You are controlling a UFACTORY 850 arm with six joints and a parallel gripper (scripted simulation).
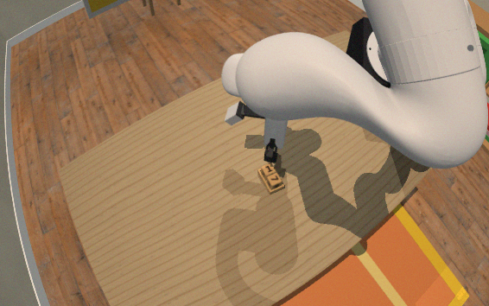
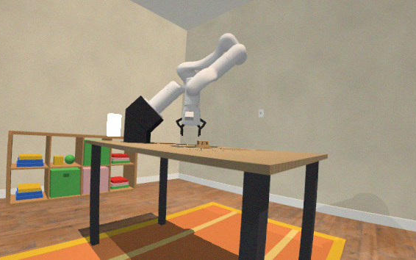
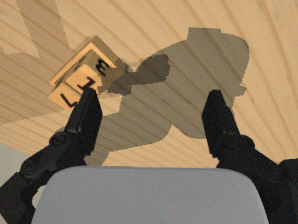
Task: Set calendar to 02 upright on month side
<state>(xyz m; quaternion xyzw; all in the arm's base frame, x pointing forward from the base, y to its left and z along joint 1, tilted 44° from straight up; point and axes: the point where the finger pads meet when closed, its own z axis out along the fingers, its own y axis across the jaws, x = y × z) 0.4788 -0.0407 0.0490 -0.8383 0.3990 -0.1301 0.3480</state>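
My gripper is now 50 mm above the wooden cube, 40 mm to the right of it and 40 mm short of it. The rest, counted from my hand: wooden calendar tray 60 mm to the left, 60 mm below, 40 mm ahead.
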